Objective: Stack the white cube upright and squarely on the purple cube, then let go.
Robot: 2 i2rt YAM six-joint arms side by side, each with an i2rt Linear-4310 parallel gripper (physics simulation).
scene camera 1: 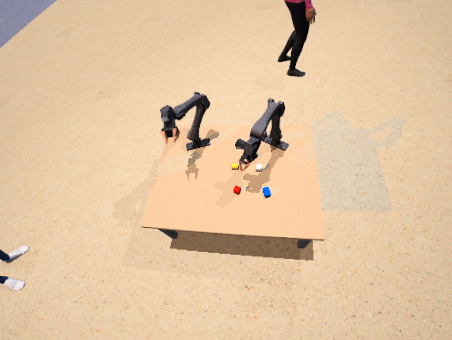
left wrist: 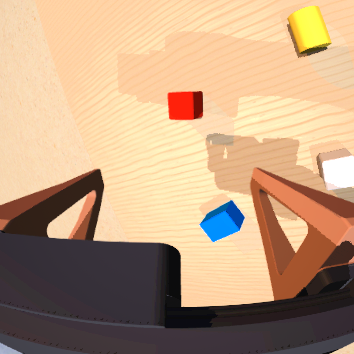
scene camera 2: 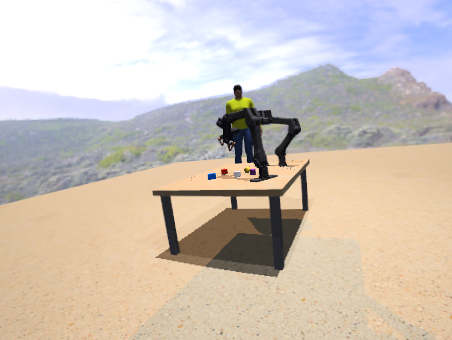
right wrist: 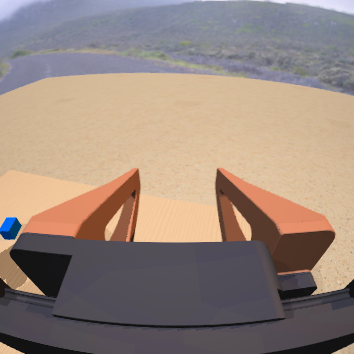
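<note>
The white cube (scene camera 1: 259,168) (scene camera 2: 237,174) (left wrist: 339,172) rests on the table, cut off by the right edge of the left wrist view. The purple cube (scene camera 2: 253,171) stands on the table near the left arm's base in scene camera 2; it does not show in scene camera 1 or the wrist views. My left gripper (scene camera 1: 244,165) (scene camera 2: 226,144) (left wrist: 176,176) is open and empty, well above the table. My right gripper (scene camera 1: 169,139) (right wrist: 177,176) is partly open with nothing between its fingers, raised near the table's left edge in scene camera 1.
A yellow cylinder (scene camera 1: 235,166) (left wrist: 310,30), a red cube (scene camera 1: 237,190) (scene camera 2: 224,171) (left wrist: 181,105) and a blue block (scene camera 1: 267,192) (scene camera 2: 212,176) (left wrist: 221,222) (right wrist: 10,228) lie apart on the table (scene camera 1: 200,210). People stand beyond the table.
</note>
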